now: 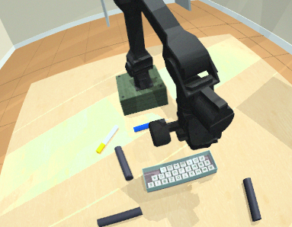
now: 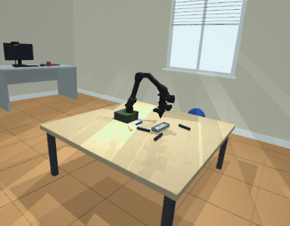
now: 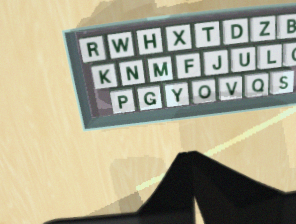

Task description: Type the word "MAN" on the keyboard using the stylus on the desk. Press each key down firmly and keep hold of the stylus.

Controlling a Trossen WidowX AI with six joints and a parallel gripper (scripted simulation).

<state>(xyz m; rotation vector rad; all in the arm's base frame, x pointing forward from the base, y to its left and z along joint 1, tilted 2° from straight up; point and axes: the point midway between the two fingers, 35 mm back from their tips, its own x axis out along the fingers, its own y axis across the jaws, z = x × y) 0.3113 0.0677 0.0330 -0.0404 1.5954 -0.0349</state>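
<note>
Right now my gripper tip is 170 mm past the blue stylus, 60 mm to the left of it and 70 mm above it. Also, from my gripper tip: grey stylus tip (170 mm behind, 30 mm to the right, 70 mm below); then white pen with yellow cap (150 mm behind, 240 mm to the right, 70 mm below).
</note>
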